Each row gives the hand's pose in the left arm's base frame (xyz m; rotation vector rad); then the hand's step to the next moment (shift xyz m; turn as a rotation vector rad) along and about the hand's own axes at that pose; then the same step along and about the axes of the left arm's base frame.
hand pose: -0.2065 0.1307 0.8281 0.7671 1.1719 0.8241
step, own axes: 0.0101 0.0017 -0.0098 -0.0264 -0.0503 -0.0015
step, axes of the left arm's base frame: -0.0080 0.0104 -0.0054 0.0012 -0.0476 -0.0311
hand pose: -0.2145 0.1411 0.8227 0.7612 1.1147 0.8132
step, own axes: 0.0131 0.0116 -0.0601 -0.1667 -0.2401 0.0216
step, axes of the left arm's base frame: -0.0566 0.0240 -0.0119 0.0239 -0.2653 -0.1222
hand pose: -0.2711 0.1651 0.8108 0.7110 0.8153 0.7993
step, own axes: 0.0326 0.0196 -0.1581 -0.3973 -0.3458 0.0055
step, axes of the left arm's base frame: -0.1241 0.0742 -0.0745 -0.0562 -0.5062 -0.1342
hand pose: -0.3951 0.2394 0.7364 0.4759 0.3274 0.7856
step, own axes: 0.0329 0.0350 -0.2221 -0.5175 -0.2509 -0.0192
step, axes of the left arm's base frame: -0.0990 0.1090 -0.1731 -0.2038 -0.5300 -0.0929
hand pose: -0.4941 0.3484 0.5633 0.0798 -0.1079 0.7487
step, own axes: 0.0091 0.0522 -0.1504 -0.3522 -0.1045 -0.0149
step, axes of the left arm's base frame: -0.0186 0.0609 -0.1462 -0.1838 -0.3122 -0.0628
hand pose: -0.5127 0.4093 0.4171 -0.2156 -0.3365 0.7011
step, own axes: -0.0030 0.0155 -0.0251 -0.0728 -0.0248 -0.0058
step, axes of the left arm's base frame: -0.0020 0.0075 -0.0286 -0.0351 -0.0671 -0.0145
